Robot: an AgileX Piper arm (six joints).
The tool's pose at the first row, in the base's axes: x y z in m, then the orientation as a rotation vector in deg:
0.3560 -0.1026 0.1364 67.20 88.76 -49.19
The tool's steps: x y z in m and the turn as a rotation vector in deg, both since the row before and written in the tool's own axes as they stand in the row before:
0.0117 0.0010 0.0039 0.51 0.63 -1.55
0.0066 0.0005 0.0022 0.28 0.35 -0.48
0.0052 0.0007 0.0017 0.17 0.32 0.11
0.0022 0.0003 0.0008 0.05 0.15 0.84
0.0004 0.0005 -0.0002 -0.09 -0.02 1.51
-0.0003 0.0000 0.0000 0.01 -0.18 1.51
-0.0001 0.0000 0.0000 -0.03 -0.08 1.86
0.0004 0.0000 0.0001 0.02 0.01 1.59
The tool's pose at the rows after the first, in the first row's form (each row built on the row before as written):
0.3573 -0.1027 0.1241 66.87 90.23 -50.36
0.3578 -0.1028 0.1171 66.95 90.78 -50.76
0.3584 -0.1027 0.1116 67.34 90.91 -50.69
0.3587 -0.1027 0.1093 68.05 90.41 -50.12
0.3591 -0.1023 0.1090 69.02 89.33 -49.07
0.3591 -0.1024 0.1093 69.95 88.09 -48.18
0.3591 -0.1024 0.1094 71.13 86.68 -46.98
0.3591 -0.1024 0.1090 72.20 85.51 -45.95

